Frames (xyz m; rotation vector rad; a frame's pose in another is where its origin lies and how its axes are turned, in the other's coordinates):
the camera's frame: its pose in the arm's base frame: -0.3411 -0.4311 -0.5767 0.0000 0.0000 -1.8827
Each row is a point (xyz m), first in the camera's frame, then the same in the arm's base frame.
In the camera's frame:
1: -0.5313 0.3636 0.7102
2: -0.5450 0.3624 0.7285
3: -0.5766 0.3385 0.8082
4: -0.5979 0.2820 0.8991
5: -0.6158 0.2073 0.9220
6: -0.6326 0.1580 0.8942
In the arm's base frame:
1: 0.1680 -0.0370 0.1335
2: 0.1711 -0.0236 0.1518
3: 0.1580 0.0138 0.2315
4: 0.1108 0.0514 0.3224
5: 0.0452 0.0914 0.3453
6: 0.0034 0.1225 0.3175

